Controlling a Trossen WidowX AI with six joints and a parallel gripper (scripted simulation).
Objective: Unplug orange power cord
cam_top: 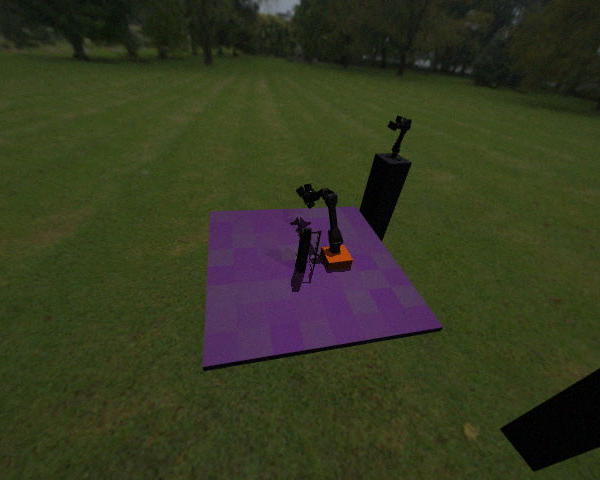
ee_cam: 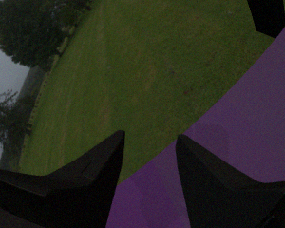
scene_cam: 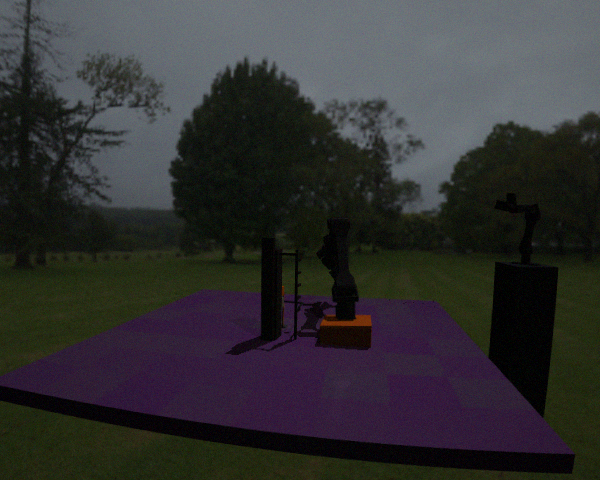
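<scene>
The orange plug is 22 cm ahead of my gripper tip, 58 cm to the left of it and 1 cm above it. From my gripper tip the other things lie so: thin dark rack: 16 cm ahead, 65 cm to the left.
</scene>
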